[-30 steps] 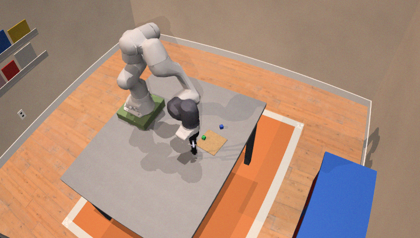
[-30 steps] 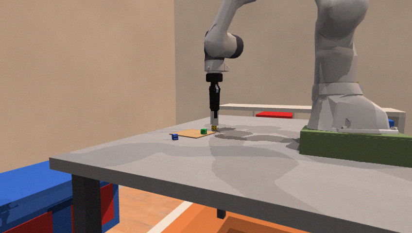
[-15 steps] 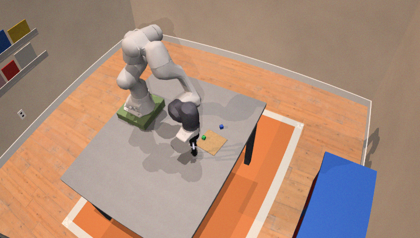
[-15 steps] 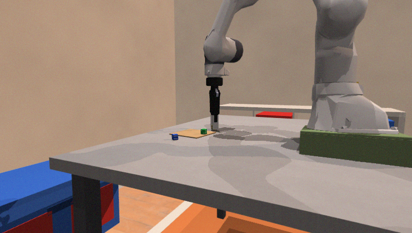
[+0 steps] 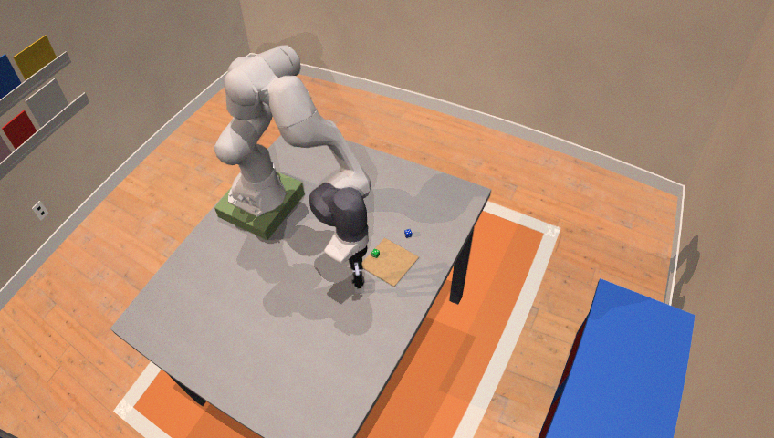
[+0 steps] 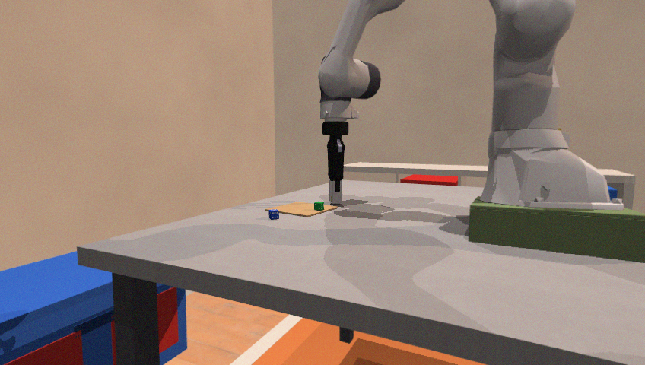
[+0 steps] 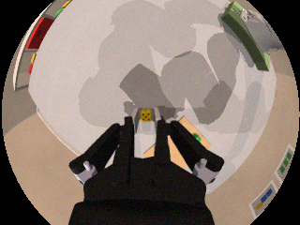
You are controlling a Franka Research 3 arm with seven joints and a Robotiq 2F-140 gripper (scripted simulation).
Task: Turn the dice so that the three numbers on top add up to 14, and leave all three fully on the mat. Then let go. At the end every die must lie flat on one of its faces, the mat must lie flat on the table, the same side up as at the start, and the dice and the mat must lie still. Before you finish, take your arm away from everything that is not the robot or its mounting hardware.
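My gripper is now 20 mm above the yellow die. From my hand the other things lie so: tan mat 60 mm ahead, 120 mm to the left, 30 mm below; then blue die 90 mm ahead, 250 mm to the left, 20 mm below; then green die 10 mm ahead, 130 mm to the left, 20 mm below.
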